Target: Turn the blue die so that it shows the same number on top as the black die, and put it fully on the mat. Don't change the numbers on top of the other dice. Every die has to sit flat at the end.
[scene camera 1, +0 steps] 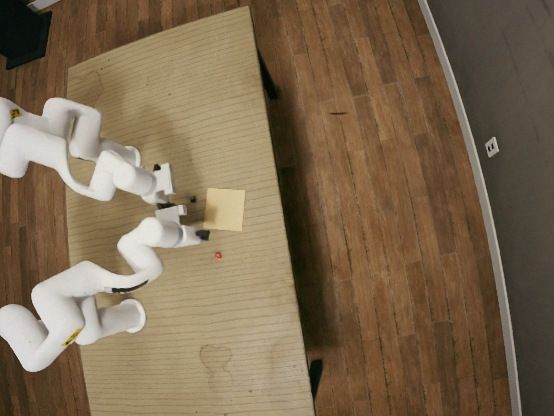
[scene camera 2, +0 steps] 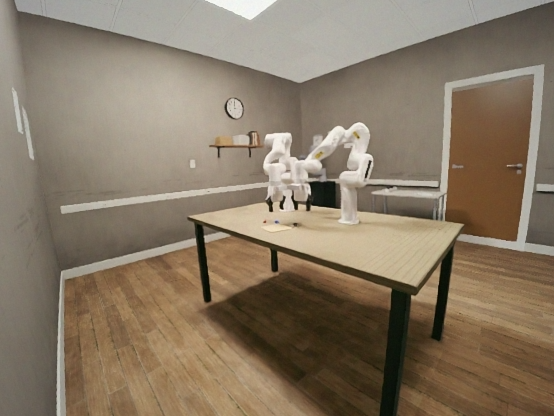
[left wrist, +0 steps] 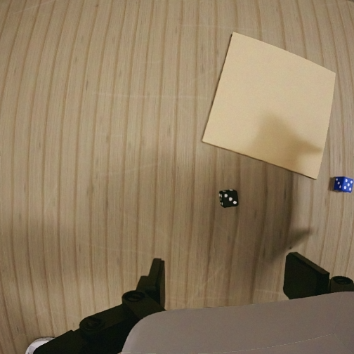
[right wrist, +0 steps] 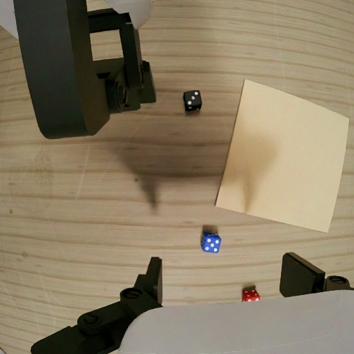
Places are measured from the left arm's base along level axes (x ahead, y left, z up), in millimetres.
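Pixels of known places: left gripper, between the fingertips: (scene camera 2: 302, 210); right gripper, between the fingertips: (scene camera 2: 276, 211); left arm's base, origin of its link: (scene camera 2: 348, 222); right arm's base, origin of its link: (scene camera 1: 131, 315) (scene camera 2: 286, 210).
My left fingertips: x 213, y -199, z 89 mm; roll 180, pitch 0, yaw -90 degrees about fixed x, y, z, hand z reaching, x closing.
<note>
Ahead of a thing's pixels: the offset from my left fingertips to its middle. Level surfaces: height alone.
The blue die {dy -163, dx +58, dz -81 mm} (left wrist: 343, 184) (right wrist: 211, 242) (scene camera 2: 277, 222) lies flat off the mat {dy -80, dx +152, dz -87 mm} (left wrist: 270, 100) (right wrist: 295, 155) (scene camera 1: 225, 210) (scene camera 2: 276, 228), near its corner, five on top. In scene camera 1 the right gripper mostly hides it. The black die {dy -19, dx +46, dz -81 mm} (left wrist: 228, 198) (right wrist: 192, 100) (scene camera 1: 193, 199) (scene camera 2: 295, 224) lies flat beside the mat, three on top. The red die {dy -233, dx +101, dz -81 mm} (scene camera 1: 218, 255) (right wrist: 251, 295) (scene camera 2: 265, 221) is partly covered by the gripper housing in the right wrist view. My right gripper (right wrist: 223, 275) (scene camera 2: 276, 204) is open and empty above the table, close to the blue die. My left gripper (left wrist: 226, 276) (scene camera 2: 302, 204) is open and empty, back from the black die.
The two grippers hang close side by side over the table {dz -89 mm} (scene camera 1: 175, 125) (scene camera 2: 380, 250). The left gripper's housing and finger show at the upper left of the right wrist view, near the black die. Finger shadows fall across the mat. The table's far edge lies beyond the mat.
</note>
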